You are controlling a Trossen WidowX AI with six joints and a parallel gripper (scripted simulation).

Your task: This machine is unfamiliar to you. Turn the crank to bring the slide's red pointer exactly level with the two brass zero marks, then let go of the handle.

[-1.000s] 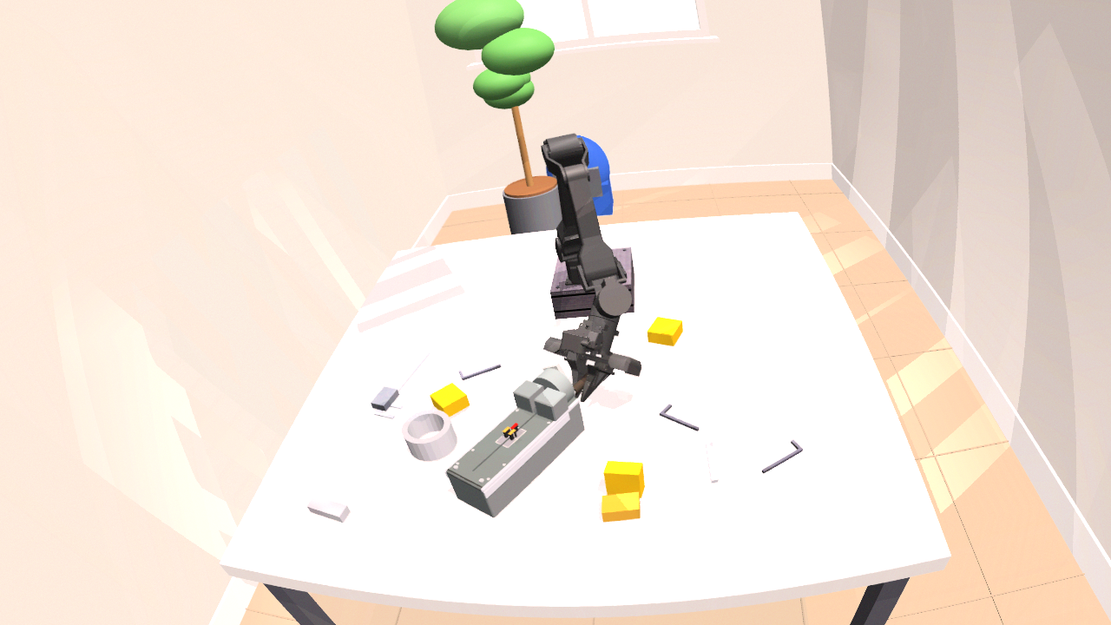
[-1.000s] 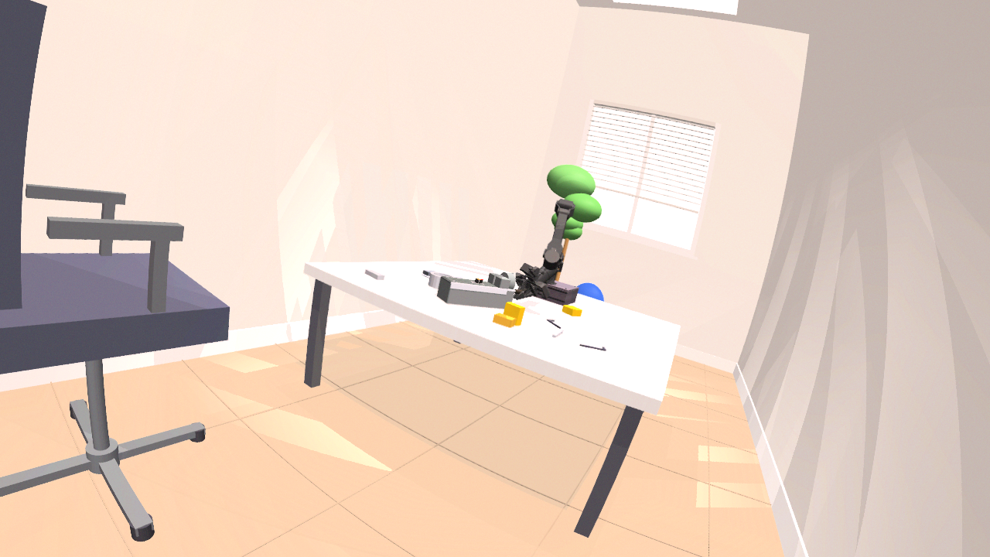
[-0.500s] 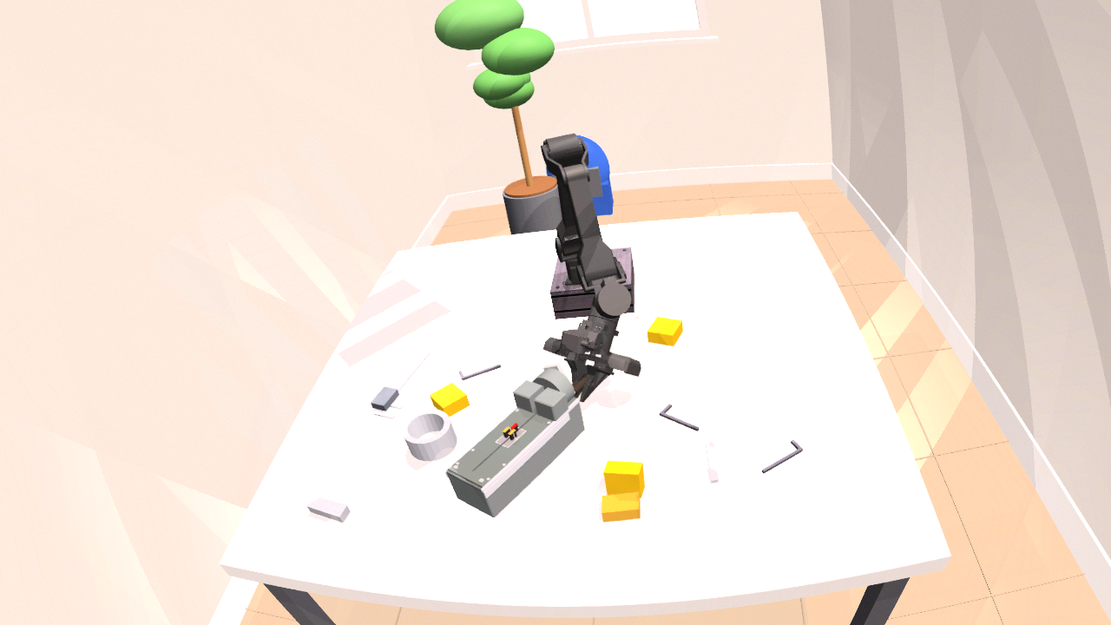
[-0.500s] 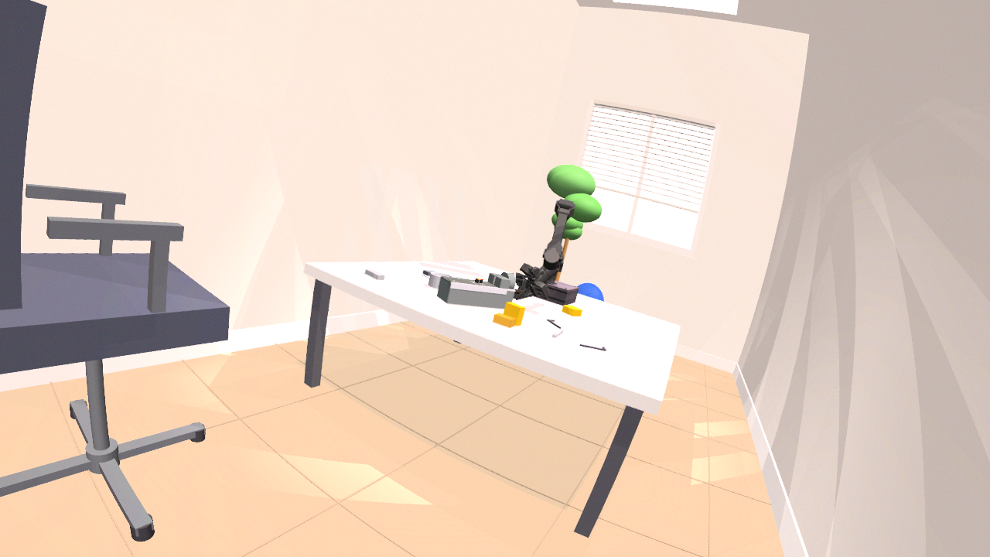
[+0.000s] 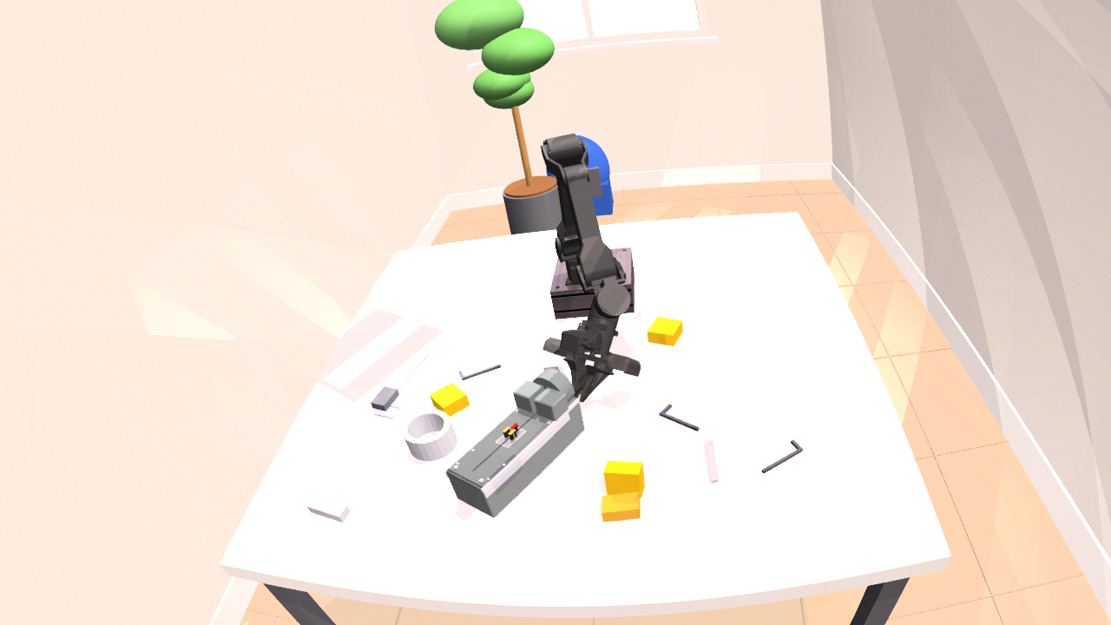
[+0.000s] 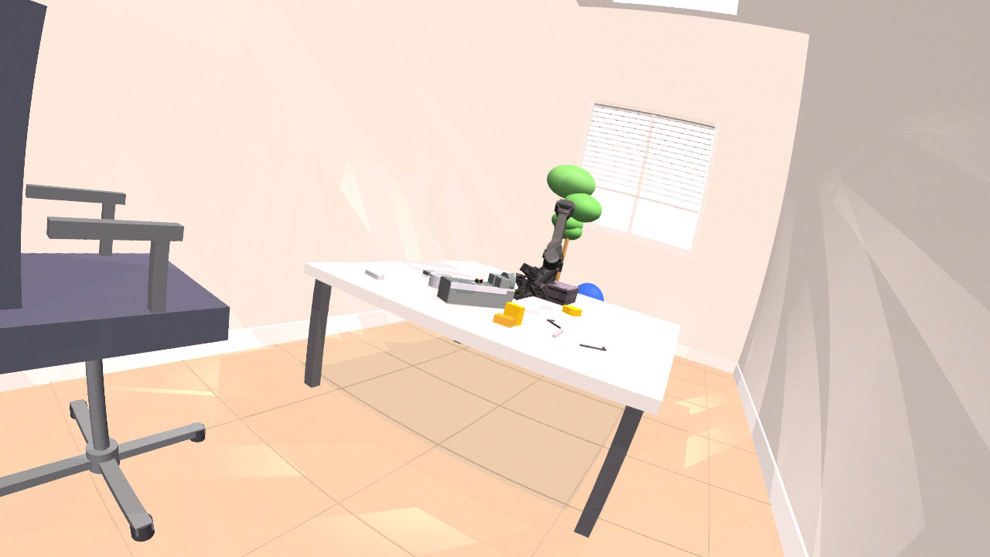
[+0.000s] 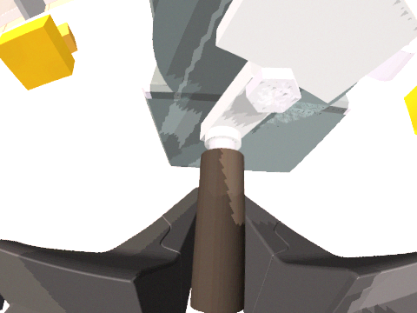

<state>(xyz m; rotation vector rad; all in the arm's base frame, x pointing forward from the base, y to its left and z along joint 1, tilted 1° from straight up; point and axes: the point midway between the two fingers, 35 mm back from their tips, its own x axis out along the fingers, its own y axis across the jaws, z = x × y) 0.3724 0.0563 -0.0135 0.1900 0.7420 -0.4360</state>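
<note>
The brown crank handle lies 30 mm above my gripper tip, 20 mm behind it and 10 mm to the left of it. Round my gripper tip: red pointer: 130 mm ahead, 80 mm to the right, 50 mm above.
</note>
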